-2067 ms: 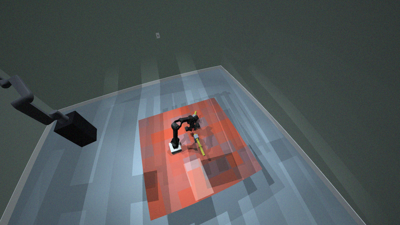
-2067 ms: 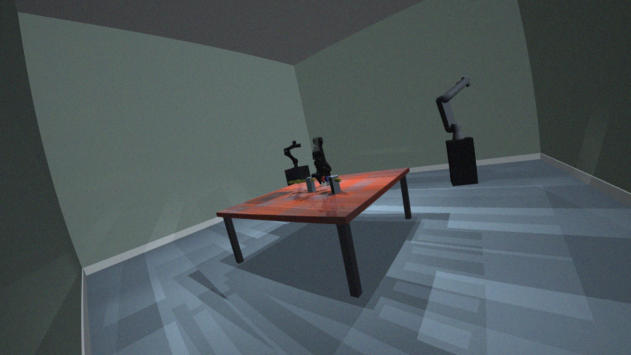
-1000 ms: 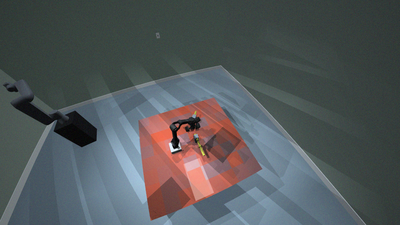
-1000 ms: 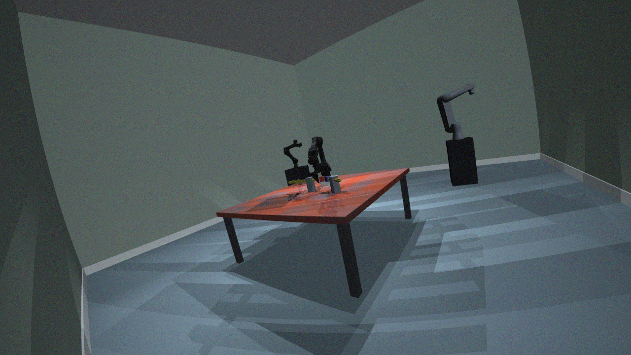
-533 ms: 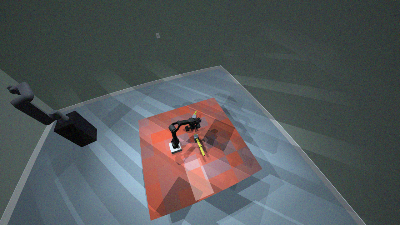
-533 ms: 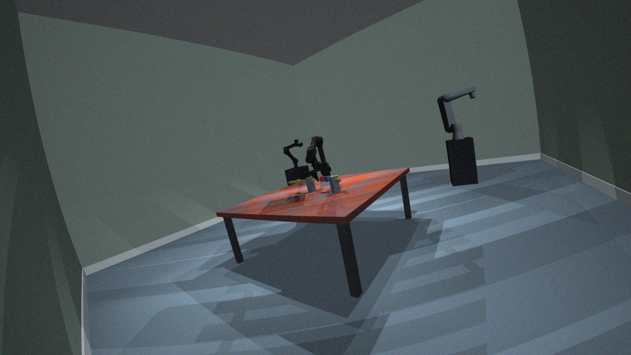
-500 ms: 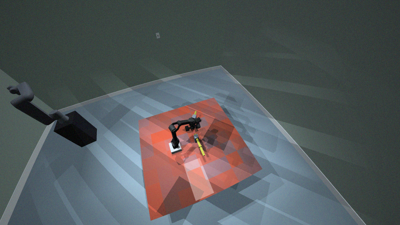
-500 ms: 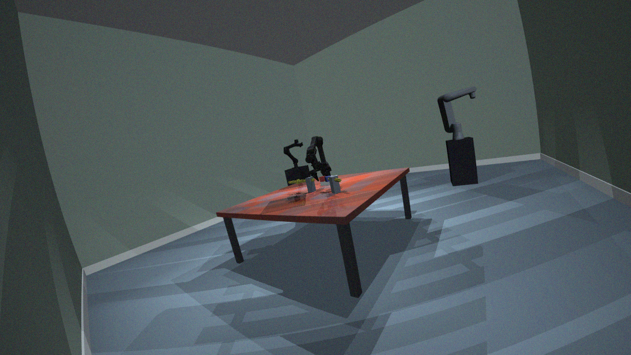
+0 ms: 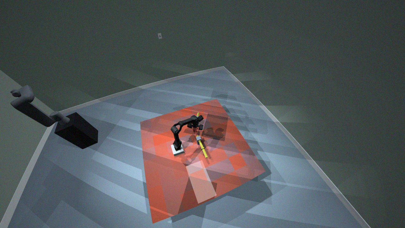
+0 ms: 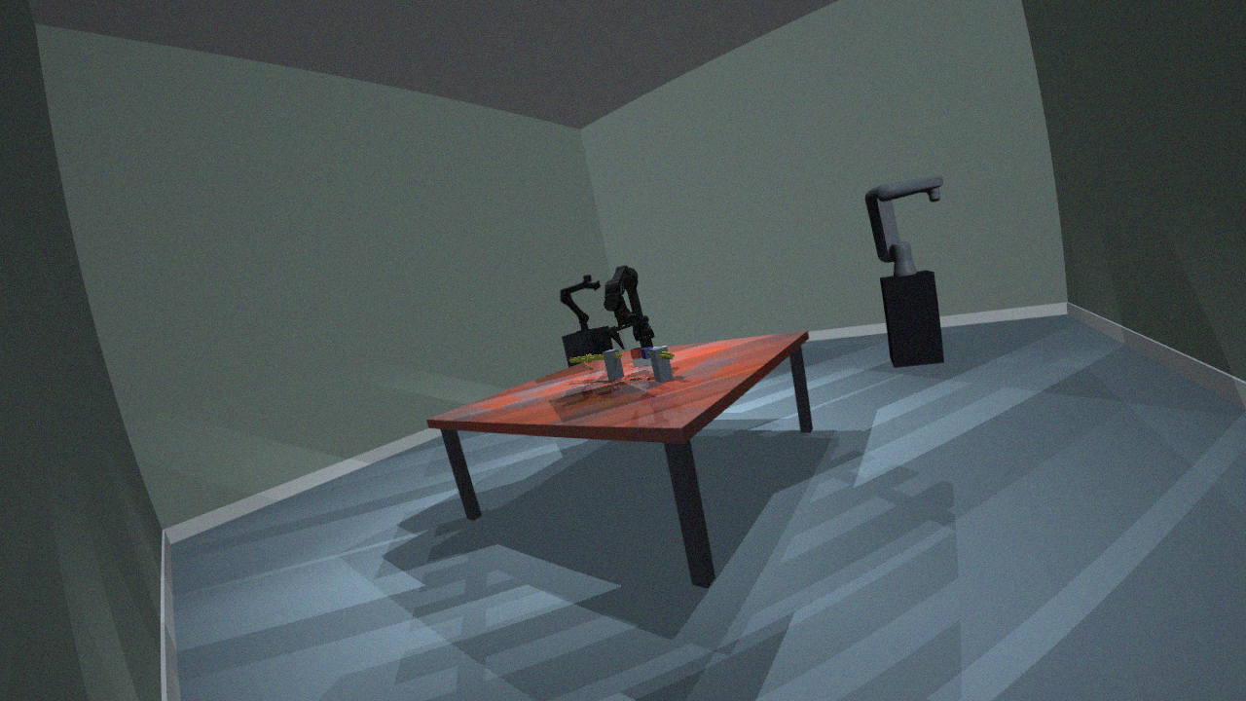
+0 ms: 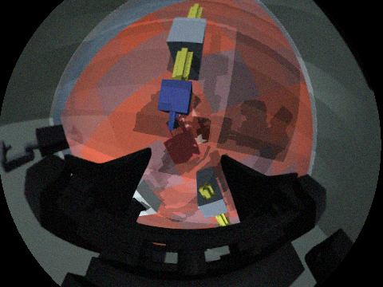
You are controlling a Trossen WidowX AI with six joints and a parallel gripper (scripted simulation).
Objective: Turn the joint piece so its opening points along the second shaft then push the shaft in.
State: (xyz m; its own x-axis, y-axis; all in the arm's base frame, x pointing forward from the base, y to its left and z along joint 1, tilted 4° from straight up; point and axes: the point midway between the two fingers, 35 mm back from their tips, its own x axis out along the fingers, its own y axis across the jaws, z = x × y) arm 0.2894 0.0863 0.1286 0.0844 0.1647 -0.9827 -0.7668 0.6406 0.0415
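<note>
Right now my gripper tip is 10 mm past the joint piece, 10 mm to the right of it and 40 mm above it.
</note>
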